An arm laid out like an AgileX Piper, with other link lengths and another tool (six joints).
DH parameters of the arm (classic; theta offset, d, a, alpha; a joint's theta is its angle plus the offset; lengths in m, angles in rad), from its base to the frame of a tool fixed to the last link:
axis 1: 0 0.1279 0 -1.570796
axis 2: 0.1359 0 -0.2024 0
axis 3: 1.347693 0 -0.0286 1.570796
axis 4: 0 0.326 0 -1.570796
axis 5: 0 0 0 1.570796
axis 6: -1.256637 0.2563 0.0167 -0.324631
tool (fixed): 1.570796 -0.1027 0 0
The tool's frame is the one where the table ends.
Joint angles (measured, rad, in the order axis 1, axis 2, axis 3, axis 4, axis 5, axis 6), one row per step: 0.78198, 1.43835, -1.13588, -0.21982, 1.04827, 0.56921; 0.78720, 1.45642, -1.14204, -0.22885, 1.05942, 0.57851; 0.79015, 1.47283, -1.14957, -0.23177, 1.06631, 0.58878; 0.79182, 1.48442, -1.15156, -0.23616, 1.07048, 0.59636; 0.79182, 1.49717, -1.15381, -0.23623, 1.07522, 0.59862; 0.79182, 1.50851, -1.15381, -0.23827, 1.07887, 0.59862; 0.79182, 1.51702, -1.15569, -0.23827, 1.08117, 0.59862; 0.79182, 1.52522, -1.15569, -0.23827, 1.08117, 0.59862; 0.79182, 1.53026, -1.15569, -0.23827, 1.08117, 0.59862
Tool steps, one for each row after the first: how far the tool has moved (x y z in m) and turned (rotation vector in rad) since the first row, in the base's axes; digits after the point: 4 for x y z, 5 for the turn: -0.0004, 0.0004, -0.0047, -0.01949, 0.01019, -0.00392; -0.0004, 0.0011, -0.0083, -0.02932, 0.01954, -0.01144; -0.0005, 0.0009, -0.0120, -0.03968, 0.02630, -0.01681; -0.0006, 0.0007, -0.0162, -0.04999, 0.03673, -0.01993; -0.0007, 0.0001, -0.0206, -0.06220, 0.04551, -0.02023; -0.0007, 0.0001, -0.0233, -0.06867, 0.05159, -0.02071; -0.0007, 0.0001, -0.0264, -0.07456, 0.05729, -0.02067; -0.0007, 0.0001, -0.0283, -0.07818, 0.06079, -0.02064
